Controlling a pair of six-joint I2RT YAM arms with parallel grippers.
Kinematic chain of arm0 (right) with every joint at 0, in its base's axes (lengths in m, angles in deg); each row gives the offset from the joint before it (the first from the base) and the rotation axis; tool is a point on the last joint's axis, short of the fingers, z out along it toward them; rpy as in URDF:
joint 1: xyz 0 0 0.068 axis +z
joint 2: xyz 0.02 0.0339 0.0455 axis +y
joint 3: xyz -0.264 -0.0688 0 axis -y
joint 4: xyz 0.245 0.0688 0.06 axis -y
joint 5: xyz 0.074 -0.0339 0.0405 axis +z
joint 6: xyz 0.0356 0 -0.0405 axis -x
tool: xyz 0 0 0 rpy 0 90 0
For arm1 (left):
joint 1: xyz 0 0 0.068 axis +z
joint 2: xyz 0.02 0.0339 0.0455 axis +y
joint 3: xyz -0.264 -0.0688 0 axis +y
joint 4: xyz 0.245 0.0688 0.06 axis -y
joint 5: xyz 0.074 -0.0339 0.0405 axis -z
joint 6: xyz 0.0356 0 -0.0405 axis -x
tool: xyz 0 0 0 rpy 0 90 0
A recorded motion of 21 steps. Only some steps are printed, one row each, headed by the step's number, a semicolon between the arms.
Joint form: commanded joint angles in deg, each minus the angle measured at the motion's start. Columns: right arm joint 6, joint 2, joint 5, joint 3, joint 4, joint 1; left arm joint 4, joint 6, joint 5, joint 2, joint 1, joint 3.
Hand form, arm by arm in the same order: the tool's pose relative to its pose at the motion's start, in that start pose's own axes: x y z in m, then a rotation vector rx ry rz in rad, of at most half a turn. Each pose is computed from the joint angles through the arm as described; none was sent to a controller.
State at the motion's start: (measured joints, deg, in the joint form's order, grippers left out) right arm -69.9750 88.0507 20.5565 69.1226 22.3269 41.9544; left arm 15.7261 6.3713 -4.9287 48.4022 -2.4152 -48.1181
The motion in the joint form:
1: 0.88 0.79 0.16 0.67 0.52 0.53; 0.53 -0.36 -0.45 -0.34 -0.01 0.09
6: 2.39 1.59 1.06 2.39 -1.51 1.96; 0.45 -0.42 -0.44 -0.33 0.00 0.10
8: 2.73 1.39 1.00 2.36 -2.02 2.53; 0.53 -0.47 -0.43 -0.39 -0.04 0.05
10: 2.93 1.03 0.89 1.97 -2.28 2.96; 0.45 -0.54 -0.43 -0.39 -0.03 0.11
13: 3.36 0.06 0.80 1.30 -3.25 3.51; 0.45 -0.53 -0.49 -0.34 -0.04 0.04
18: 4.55 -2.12 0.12 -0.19 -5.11 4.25; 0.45 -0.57 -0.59 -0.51 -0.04 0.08
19: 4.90 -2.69 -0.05 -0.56 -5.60 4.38; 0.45 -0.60 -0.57 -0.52 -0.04 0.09
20: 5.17 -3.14 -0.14 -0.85 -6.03 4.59; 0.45 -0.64 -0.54 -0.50 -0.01 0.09
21: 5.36 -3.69 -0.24 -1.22 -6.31 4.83; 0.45 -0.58 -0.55 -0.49 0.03 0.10
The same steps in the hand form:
1: 0.0020 0.0008 0.0044 -0.0105 0.0089 -0.0173; -0.0019 0.0002 -0.0014 -0.0062 -0.0143 0.0050
6: 0.0089 0.0053 0.0112 -0.0089 0.0530 -0.0356; -0.0017 0.0002 -0.0013 -0.0064 -0.0126 0.0063
8: 0.0125 0.0068 0.0115 -0.0073 0.0633 -0.0390; -0.0024 0.0000 -0.0016 -0.0052 -0.0158 0.0067
10: 0.0156 0.0073 0.0106 -0.0051 0.0701 -0.0404; -0.0019 0.0001 -0.0016 -0.0056 -0.0133 0.0081
13: 0.0200 0.0091 0.0075 0.0018 0.0816 -0.0437; -0.0021 0.0001 -0.0014 -0.0065 -0.0138 0.0079
18: 0.0262 0.0124 -0.0007 0.0183 0.0899 -0.0576; -0.0026 0.0001 -0.0021 -0.0080 -0.0162 0.0084
19: 0.0274 0.0131 -0.0029 0.0228 0.0912 -0.0621; -0.0025 0.0001 -0.0021 -0.0076 -0.0162 0.0089
20: 0.0290 0.0139 -0.0046 0.0259 0.0949 -0.0653; -0.0025 0.0002 -0.0020 -0.0076 -0.0158 0.0098
21: 0.0307 0.0151 -0.0066 0.0263 0.0978 -0.0680; -0.0024 0.0004 -0.0020 -0.0085 -0.0156 0.0089

